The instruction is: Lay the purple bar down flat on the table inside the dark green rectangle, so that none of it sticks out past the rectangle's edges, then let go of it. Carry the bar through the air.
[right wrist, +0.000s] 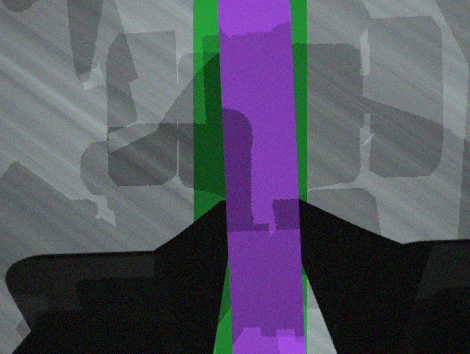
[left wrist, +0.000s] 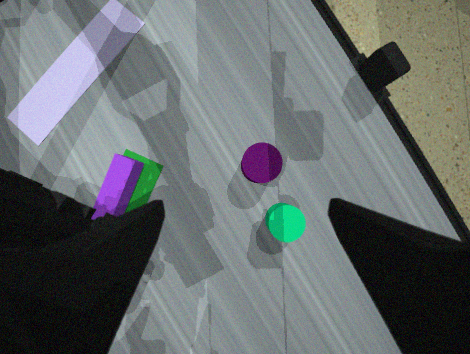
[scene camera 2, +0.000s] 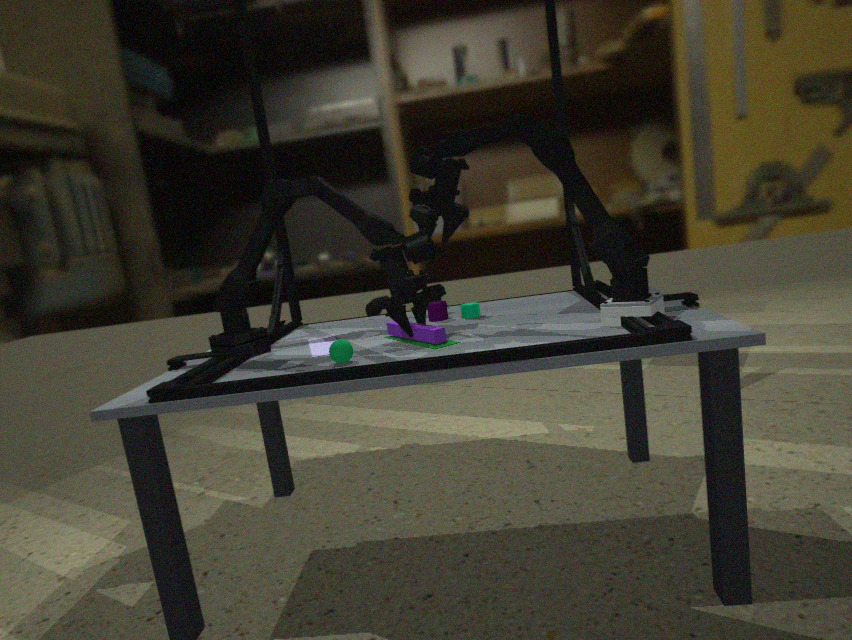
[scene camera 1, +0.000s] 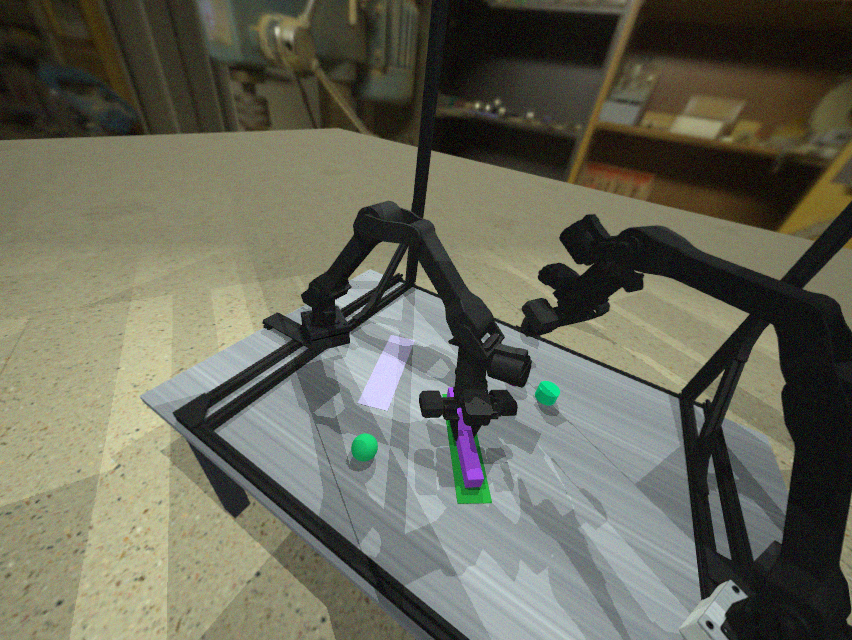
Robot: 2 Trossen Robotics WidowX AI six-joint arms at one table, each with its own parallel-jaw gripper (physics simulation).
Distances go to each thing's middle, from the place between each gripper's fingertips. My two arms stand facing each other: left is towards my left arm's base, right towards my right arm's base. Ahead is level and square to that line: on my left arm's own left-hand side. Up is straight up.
My right gripper is now 10 mm past the dark green rectangle (scene camera 1: 481, 494) and 10 mm above it. Also, from my right hand: pale lilac rectangle (scene camera 1: 379, 391) (40 mm behind, 250 mm to the right, 10 mm below); purple bar (scene camera 1: 471, 469) (10 mm behind, 10 mm to the right, 10 mm above); purple cylinder (left wrist: 262, 162) (250 mm behind, 10 mm to the right, 10 mm above).
Right now the purple cylinder is 4 cm behind my left hand, 2 cm to the right of it and 18 cm below it. Also, from my left hand: dark green rectangle 20 cm ahead, 2 cm to the right, 20 cm below; green cylinder (left wrist: 286, 223) 4 cm behind, 6 cm to the left, 18 cm below; purple bar 20 cm ahead, 3 cm to the right, 18 cm below.
